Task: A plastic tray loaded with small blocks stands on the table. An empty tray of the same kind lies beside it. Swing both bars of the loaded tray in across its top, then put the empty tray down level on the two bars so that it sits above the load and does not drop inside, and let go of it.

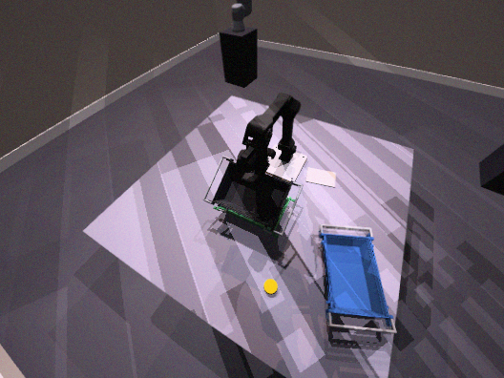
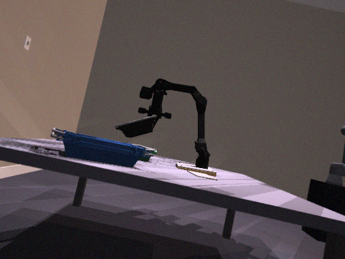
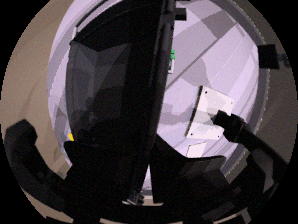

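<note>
The black tray lies 80 mm ahead of my gripper tip, 10 mm to the left of it and 10 mm below it. From my gripper tip the other things lie so: yellow disc (300 mm ahead, 240 mm to the left, 170 mm below); card (300 mm behind, 200 mm to the left, 180 mm below).
</note>
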